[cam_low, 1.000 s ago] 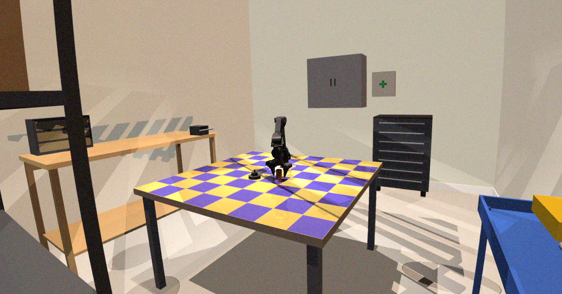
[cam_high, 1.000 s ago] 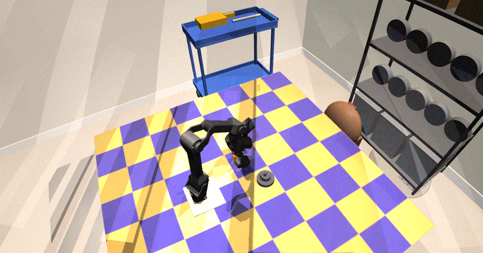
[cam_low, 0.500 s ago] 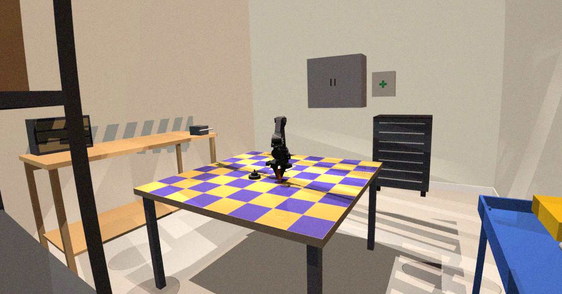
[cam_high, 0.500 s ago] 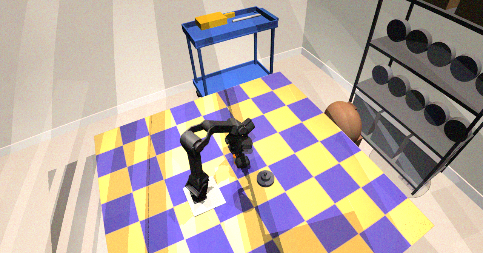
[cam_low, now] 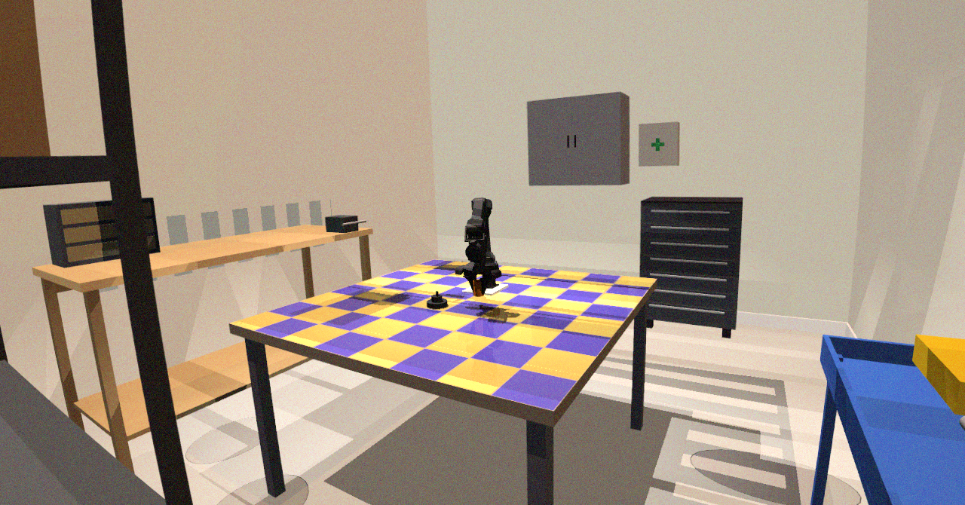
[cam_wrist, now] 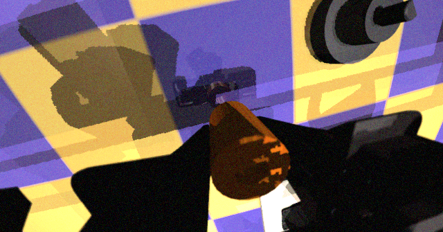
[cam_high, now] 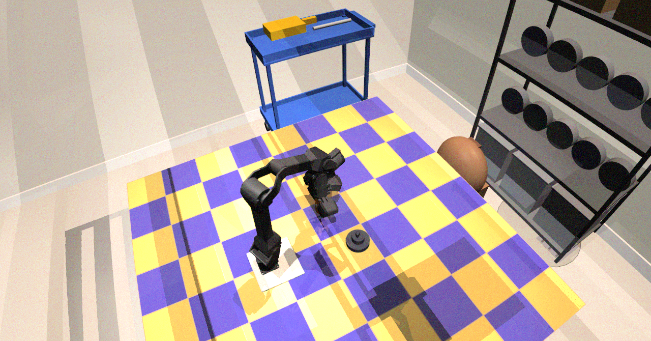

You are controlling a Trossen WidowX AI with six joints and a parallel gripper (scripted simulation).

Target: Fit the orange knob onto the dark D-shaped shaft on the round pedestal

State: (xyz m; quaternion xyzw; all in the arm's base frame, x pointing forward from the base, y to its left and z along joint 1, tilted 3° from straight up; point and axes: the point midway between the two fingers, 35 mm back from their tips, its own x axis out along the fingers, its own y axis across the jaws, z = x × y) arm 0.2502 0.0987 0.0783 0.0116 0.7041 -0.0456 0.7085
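Right now the round pedestal is 6 cm ahead of my gripper tip, 16 cm to the right of it and 2 cm below it. Round my gripper tip: orange knob: 2 cm above.
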